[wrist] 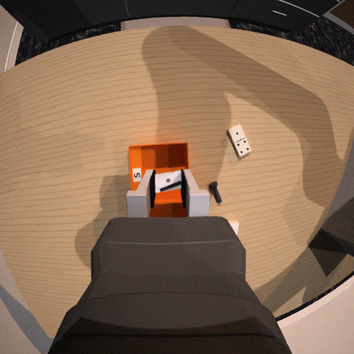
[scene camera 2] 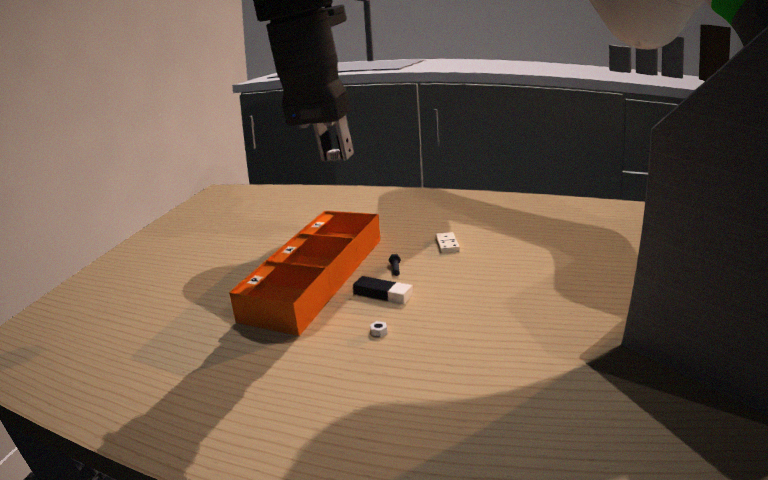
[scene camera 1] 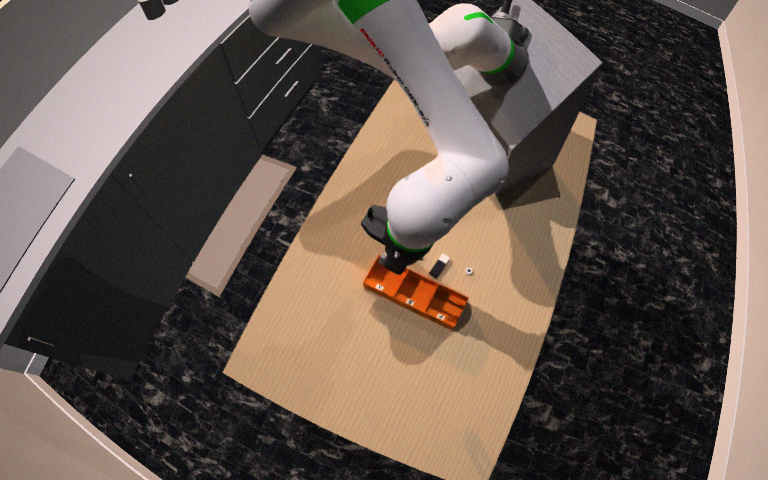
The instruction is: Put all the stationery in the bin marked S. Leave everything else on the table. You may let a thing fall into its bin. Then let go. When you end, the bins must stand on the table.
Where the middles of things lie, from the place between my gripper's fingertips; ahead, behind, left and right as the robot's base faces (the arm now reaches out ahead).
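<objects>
The black-and-white eraser (scene camera 2: 380, 289) is 130 mm below my hand, 80 mm behind it and 120 mm to the left of it. As for the orange three-part bin row (scene camera 2: 285, 293), I see that it is 110 mm below my hand, 20 mm ahead of it and 80 mm to the left of it.
</objects>
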